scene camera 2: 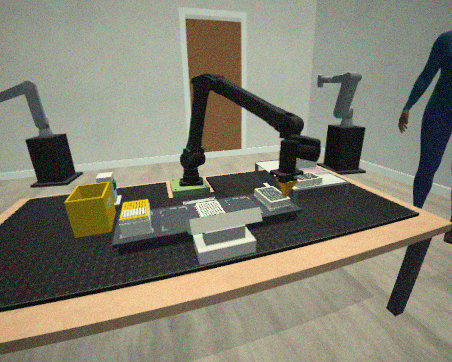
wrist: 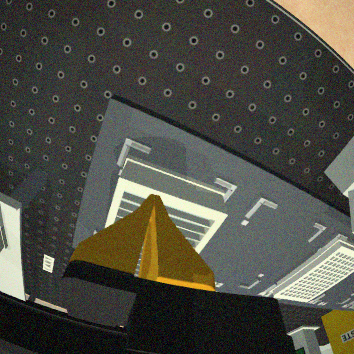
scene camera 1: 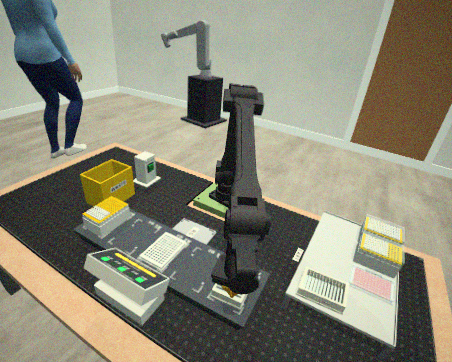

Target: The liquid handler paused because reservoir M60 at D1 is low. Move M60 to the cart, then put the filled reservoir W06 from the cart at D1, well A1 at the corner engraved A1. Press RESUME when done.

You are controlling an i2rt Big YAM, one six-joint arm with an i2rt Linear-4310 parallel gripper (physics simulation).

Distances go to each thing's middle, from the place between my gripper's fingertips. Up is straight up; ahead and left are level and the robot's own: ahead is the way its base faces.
My hand is 360 mm past the white cart tray [scene camera 1: 331, 250], 210 mm to the right of it and 30 mm above it. From my hand the other things lie so: pink plate [scene camera 1: 380, 287]: 310 mm behind, 280 mm to the left, 20 mm below; then yellow bin [scene camera 2: 90, 208]: 80 mm behind, 700 mm to the right, 20 mm below.
